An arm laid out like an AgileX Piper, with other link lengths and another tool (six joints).
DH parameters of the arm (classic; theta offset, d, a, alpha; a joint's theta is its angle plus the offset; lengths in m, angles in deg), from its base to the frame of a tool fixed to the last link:
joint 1: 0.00 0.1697 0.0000 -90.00
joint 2: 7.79 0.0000 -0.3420 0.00
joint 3: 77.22 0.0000 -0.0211 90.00
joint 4: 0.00 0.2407 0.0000 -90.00
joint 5: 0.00 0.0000 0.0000 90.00
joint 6: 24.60 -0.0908 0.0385 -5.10
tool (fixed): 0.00 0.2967 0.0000 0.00
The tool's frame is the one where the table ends.
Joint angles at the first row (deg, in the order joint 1, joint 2, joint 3, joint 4, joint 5, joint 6):
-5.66 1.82 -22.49 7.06 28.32 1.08
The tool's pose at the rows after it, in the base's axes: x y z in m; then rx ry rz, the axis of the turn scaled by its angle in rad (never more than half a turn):
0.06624, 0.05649, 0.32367, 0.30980, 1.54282, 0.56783
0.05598, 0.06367, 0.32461, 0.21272, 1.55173, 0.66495
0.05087, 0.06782, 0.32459, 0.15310, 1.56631, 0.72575
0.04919, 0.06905, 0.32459, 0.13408, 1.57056, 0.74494
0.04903, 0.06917, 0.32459, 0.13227, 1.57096, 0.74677
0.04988, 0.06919, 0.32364, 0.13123, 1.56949, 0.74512
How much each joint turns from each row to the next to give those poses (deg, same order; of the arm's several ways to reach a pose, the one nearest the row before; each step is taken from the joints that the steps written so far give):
7.22 -1.37 0.00 0.00 0.16 0.00
6.95 -1.09 0.00 0.00 0.09 0.00
4.44 0.00 0.00 0.00 0.01 0.00
1.41 0.00 0.00 0.00 0.00 0.00
0.13 0.00 0.00 0.00 0.00 0.00
0.00 0.00 0.33 0.00 -0.41 -0.12

